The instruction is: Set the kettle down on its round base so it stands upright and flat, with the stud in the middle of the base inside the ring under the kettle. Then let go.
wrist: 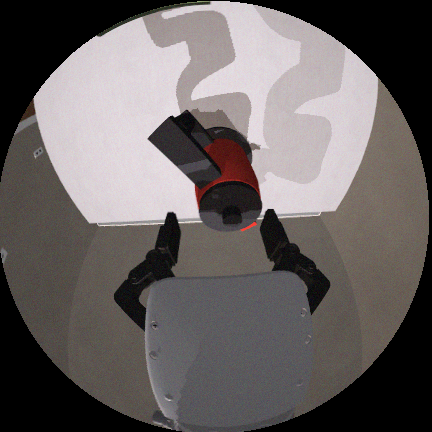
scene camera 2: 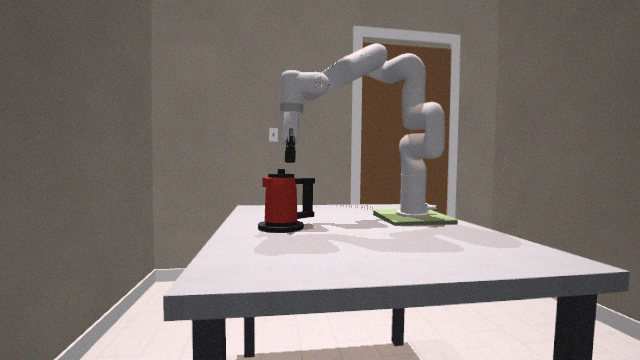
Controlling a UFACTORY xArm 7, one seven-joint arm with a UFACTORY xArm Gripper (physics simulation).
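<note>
The red kettle [scene camera 2: 281, 201] [wrist: 232, 162] with a black lid and black handle stands upright on its round black base [scene camera 2: 280, 227] in the scene view, and looks level there. The base also shows in part behind the kettle in the wrist view [wrist: 242, 141]. The handle [scene camera 2: 308, 197] [wrist: 185, 152] points right in the scene view. The stud and the ring are hidden under the kettle. My gripper [scene camera 2: 290, 161] [wrist: 220, 219] is open and empty. It hangs above the kettle's lid knob, apart from it, with its fingers spread wider than the lid in the wrist view.
The white table [scene camera 2: 350, 270] [wrist: 100, 100] carries the kettle, with the base near its left edge in the scene view. The arm's foot stands on a green plate [scene camera 2: 387, 216] at the back right. Arm shadows lie across the table.
</note>
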